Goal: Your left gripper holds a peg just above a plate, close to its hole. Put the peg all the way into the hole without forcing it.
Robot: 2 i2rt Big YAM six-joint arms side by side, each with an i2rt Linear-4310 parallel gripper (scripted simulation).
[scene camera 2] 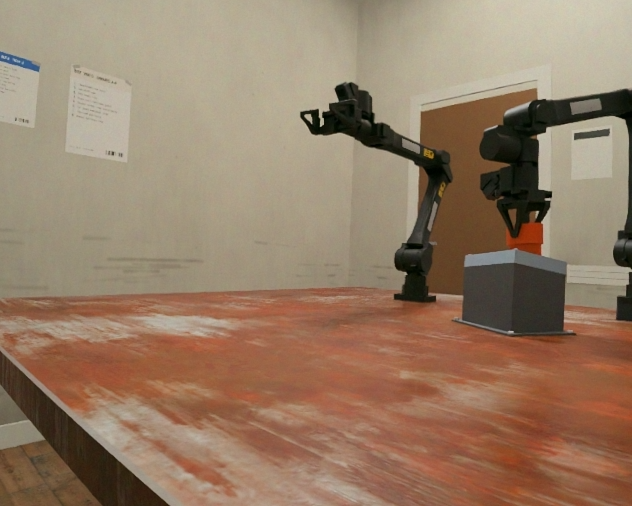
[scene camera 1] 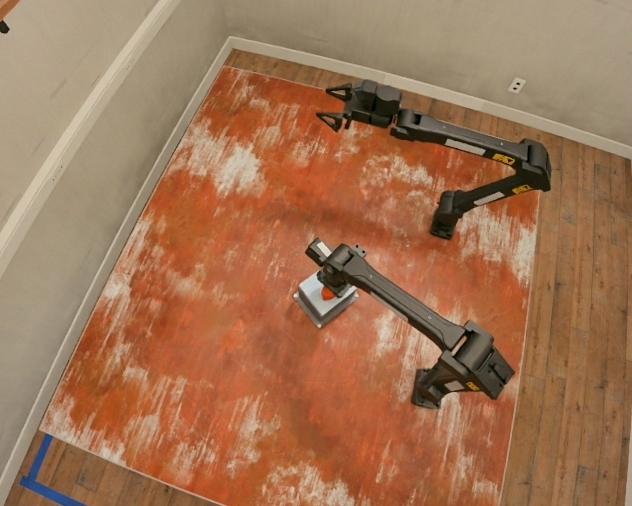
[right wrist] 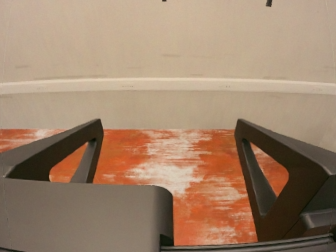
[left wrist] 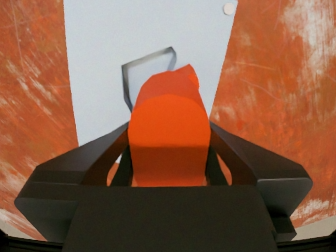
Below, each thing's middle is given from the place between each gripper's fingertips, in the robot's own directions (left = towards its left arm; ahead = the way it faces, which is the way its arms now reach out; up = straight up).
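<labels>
Orange-red peg (scene camera 2: 530, 238): my left hand 2 cm above it. Pale grey plate (scene camera 2: 508, 256): 7 cm below my left hand, 2 cm ahead of it, 1 cm to the right of it.
From the orange-red peg, my right gripper (scene camera 2: 314, 110): 13 cm past, 46 cm to the right of, 31 cm above. Pale grey plate: 12 cm behind my right hand, 44 cm to the left of it, 36 cm below it.
</labels>
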